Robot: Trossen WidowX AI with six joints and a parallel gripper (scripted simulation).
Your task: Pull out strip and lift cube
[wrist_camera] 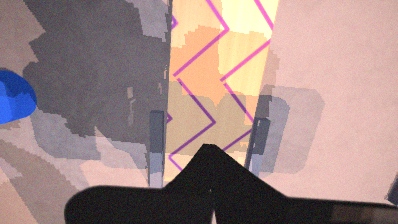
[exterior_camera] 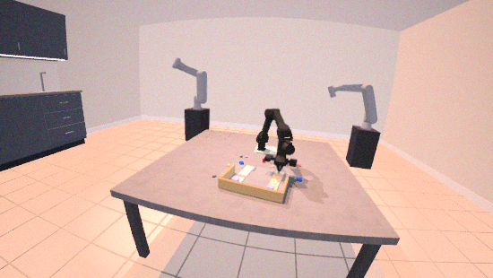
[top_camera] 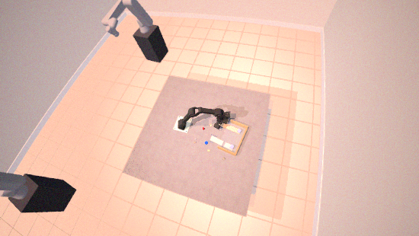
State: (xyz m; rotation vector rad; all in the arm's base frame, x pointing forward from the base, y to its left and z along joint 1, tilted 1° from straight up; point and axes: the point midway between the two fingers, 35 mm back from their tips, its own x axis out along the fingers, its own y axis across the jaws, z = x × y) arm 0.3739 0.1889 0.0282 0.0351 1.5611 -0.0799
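Right now my gripper tip is 100 mm short of the strip and 10 mm to the left of it. Round my gripper tip: pink block (170 mm behind, 110 mm to the left); then red piece (150 mm behind, 120 mm to the right, 10 mm above).
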